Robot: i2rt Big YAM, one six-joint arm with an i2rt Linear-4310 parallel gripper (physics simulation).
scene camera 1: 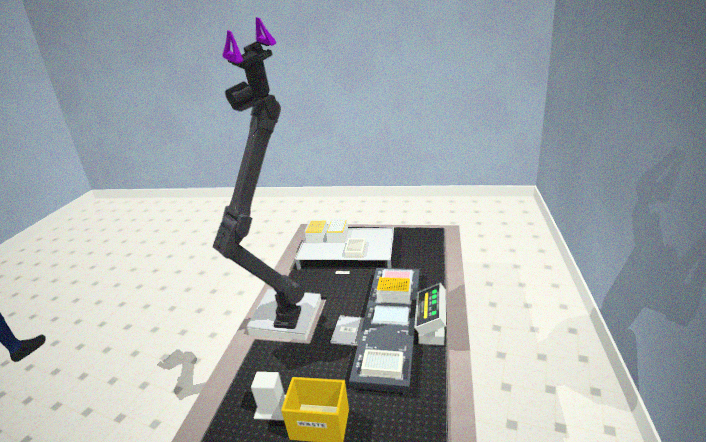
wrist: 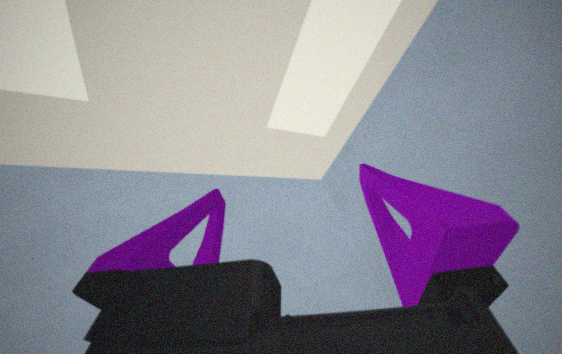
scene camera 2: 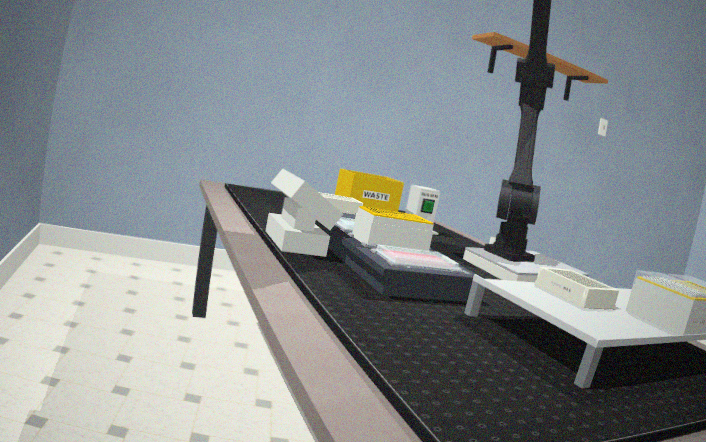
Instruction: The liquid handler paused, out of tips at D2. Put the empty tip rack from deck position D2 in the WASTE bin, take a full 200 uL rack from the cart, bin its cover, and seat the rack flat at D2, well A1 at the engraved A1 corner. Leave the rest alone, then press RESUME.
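Seen in the pictures: gripper, between the fingertips: point(scene camera 1: 243, 24) point(wrist: 287, 184); arm's base, origin of its link: point(scene camera 1: 288, 317) point(scene camera 2: 508, 255).
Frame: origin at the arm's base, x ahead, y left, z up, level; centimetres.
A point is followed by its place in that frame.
My gripper point(scene camera 1: 242, 26) @(x 6.8, y -6.5, z 105.9 cm) point(wrist: 287, 184) @(x 6.8, y -6.5, z 105.9 cm) is open and empty, raised high above the table. The dark deck point(scene camera 1: 384, 339) @(x 38.8, y -12.9, z 1.8 cm) point(scene camera 2: 427, 287) @(x 43.2, y 29.8, z -1.0 cm) carries a pale, empty-looking rack point(scene camera 1: 382, 363) @(x 38.9, y -25.8, z 3.8 cm) at its near end in scene camera 1, then a vacant position. An orange-topped tip rack point(scene camera 1: 393, 292) @(x 41.7, y 7.4, z 6.9 cm) point(scene camera 2: 394, 230) @(x 43.6, y 15.8, z 5.4 cm) stands farther along; I cannot read the position labels. On the white cart point(scene camera 1: 376, 239) @(x 32.0, y 54.5, z 3.0 cm) point(scene camera 2: 599, 329) @(x 33.8, y 60.0, z 3.0 cm) stand an orange-topped rack point(scene camera 1: 315, 231) @(x 2.4, y 52.1, z 9.7 cm), a rack with a clear cover point(scene camera 1: 336, 230) point(scene camera 2: 666, 307) and a low cream rack point(scene camera 1: 355, 247) @(x 23.0, y 42.6, z 5.9 cm) point(scene camera 2: 575, 289) @(x 26.8, y 47.7, z 5.1 cm). The yellow WASTE bin point(scene camera 1: 315, 424) @(x 21.5, y -50.4, z 5.5 cm) point(scene camera 2: 368, 190) @(x 23.5, y -38.7, z 6.5 cm) has something pale inside.
A white box point(scene camera 1: 268, 393) @(x 5.9, y -42.3, z 7.5 cm) with the green button point(scene camera 2: 427, 206) @(x 4.8, y -35.5, z 5.0 cm) stands beside the bin. A tilted display point(scene camera 1: 430, 308) @(x 55.3, y -4.4, z 8.8 cm) point(scene camera 2: 307, 200) @(x 58.5, y 8.0, z 7.5 cm) stands beside the deck. A pale blue plate point(scene camera 1: 390, 314) @(x 40.6, y -1.3, z 3.3 cm) and a pink plate point(scene camera 1: 398, 273) @(x 43.2, y 25.7, z 2.9 cm) point(scene camera 2: 419, 256) @(x 43.0, y 25.0, z 3.1 cm) are on the deck. A person's foot point(scene camera 1: 27, 347) shows at the left.
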